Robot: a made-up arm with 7 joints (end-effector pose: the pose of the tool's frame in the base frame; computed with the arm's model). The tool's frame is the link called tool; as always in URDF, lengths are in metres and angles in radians. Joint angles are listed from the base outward.
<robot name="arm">
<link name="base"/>
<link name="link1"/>
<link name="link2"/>
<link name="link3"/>
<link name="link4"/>
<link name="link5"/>
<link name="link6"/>
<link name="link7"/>
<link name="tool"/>
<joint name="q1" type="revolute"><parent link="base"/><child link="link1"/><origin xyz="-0.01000 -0.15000 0.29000" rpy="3.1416 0.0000 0.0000"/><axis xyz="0 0 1"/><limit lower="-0.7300" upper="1.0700" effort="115" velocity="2.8"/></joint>
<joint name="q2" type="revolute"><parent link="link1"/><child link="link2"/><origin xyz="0.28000 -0.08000 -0.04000" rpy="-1.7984 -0.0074 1.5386"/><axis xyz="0 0 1"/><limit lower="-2.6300" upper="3.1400" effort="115" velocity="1.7"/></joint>
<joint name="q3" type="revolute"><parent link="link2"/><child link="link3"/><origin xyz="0.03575 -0.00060 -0.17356" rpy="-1.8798 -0.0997 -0.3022"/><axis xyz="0 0 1"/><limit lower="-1.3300" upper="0.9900" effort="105" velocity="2.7"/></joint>
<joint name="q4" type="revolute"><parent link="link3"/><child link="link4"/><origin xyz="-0.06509 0.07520 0.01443" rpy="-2.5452 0.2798 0.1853"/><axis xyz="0 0 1"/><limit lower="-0.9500" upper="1.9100" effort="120" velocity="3"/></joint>
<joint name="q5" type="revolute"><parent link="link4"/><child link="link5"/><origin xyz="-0.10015 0.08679 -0.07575" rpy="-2.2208 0.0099 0.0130"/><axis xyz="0 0 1"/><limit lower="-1.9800" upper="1.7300" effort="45" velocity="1.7"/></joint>
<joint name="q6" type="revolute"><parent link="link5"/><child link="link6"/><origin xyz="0.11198 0.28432 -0.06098" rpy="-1.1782 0.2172 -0.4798"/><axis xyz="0 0 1"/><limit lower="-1.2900" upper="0.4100" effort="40" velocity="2.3"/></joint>
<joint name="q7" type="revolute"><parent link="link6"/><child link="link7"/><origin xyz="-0.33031 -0.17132 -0.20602" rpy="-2.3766 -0.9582 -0.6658"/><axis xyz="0 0 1"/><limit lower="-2.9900" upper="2.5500" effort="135" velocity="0.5"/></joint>
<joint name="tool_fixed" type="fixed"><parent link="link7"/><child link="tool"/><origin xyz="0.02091 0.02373 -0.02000" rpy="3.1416 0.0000 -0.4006"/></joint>
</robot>
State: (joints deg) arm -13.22 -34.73 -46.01 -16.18 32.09 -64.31 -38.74
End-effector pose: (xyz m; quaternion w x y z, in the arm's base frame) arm 0.9461 0.2558 0.4918 0.6099 -0.4185 0.3822 -0.5539
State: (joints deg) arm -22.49 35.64 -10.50 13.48 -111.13 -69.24 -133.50
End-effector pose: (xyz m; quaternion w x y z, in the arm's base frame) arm 0.6601 -0.1834 0.2391 0.6043 0.7254 0.3265 -0.0448
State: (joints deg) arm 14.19 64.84 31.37 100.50 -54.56 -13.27 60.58
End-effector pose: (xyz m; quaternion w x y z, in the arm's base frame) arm 0.6901 -0.1639 0.6626 0.6587 0.0248 -0.0536 0.7501
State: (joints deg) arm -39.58 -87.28 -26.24 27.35 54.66 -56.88 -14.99
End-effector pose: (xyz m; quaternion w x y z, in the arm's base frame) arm 0.8637 0.4891 0.3629 0.6286 -0.4794 0.5598 -0.2485
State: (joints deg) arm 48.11 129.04 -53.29 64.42 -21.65 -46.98 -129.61
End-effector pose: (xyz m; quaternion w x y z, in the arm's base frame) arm 0.7782 -0.1465 0.4802 0.4796 -0.5011 -0.3106 -0.6499
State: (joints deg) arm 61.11 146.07 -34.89 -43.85 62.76 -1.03 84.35
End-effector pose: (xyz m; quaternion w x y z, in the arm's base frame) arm -0.1224 -0.4634 0.1816 0.5319 -0.5431 -0.6198 0.1946
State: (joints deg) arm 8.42 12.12 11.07 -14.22 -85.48 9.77 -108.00
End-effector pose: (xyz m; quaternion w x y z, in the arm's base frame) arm 0.4725 -0.3467 0.5596 0.8551 0.5115 -0.0219 -0.0814
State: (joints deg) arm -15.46 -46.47 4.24 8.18 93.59 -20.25 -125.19
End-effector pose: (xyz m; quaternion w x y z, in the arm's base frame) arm 0.3195 0.3365 0.7069 0.8057 -0.3020 -0.0226 0.5091
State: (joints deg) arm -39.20 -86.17 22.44 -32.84 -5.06 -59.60 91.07
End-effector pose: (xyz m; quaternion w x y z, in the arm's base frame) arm 0.6395 -0.1730 0.5653 0.3667 -0.3086 0.5840 -0.6551
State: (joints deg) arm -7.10 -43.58 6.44 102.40 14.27 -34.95 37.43
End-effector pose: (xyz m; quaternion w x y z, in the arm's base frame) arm 0.9326 -0.2520 0.0710 0.0949 0.6452 -0.5892 0.4770
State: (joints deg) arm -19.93 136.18 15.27 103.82 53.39 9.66 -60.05
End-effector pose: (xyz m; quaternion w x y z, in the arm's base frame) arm 0.6535 0.3567 -0.0918 0.2206 -0.8437 -0.3744 -0.3153
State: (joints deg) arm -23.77 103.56 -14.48 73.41 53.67 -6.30 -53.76
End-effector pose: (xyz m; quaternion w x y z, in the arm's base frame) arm 0.6732 0.5306 0.0244 0.3163 -0.7458 -0.3979 -0.4306
